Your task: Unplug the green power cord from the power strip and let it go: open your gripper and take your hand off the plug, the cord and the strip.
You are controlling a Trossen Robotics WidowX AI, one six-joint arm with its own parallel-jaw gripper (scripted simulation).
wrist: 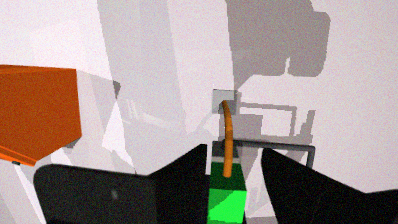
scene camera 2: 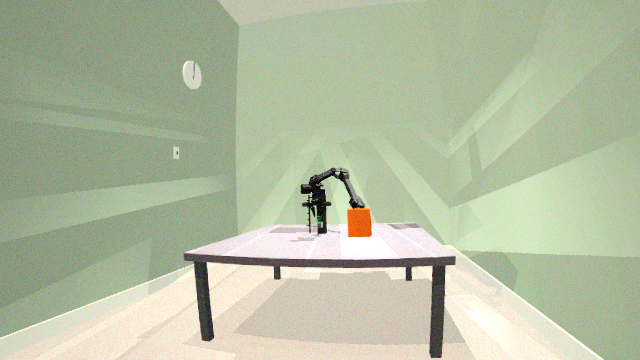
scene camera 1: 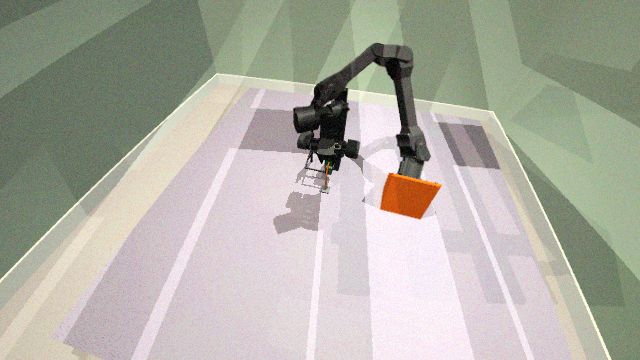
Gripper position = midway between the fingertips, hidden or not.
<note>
In view: my gripper (scene camera 1: 327, 164).
My gripper shows as well in the wrist view (wrist: 234, 153).
</note>
